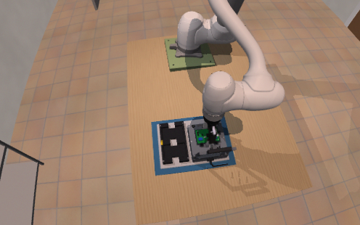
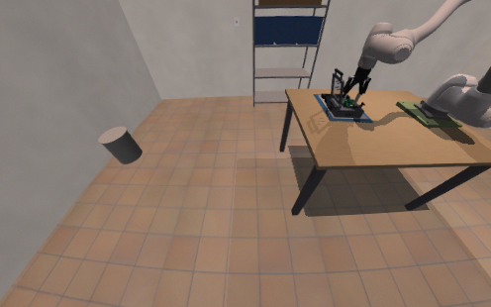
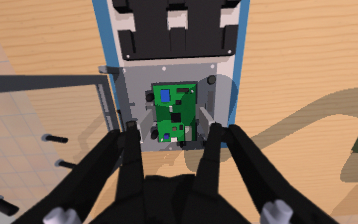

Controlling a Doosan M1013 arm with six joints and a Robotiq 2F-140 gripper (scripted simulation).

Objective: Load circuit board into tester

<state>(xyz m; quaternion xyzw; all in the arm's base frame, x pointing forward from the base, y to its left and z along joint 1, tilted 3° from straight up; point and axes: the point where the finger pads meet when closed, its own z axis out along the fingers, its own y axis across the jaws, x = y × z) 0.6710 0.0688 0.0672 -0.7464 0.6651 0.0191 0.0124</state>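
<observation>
The green circuit board is 2 cm below my hand. From my hand the other things lie so: tester lid: 12 cm ahead, 1 cm to the left, 9 cm above; then pin plate: 1 cm to the left, 3 cm below.
</observation>
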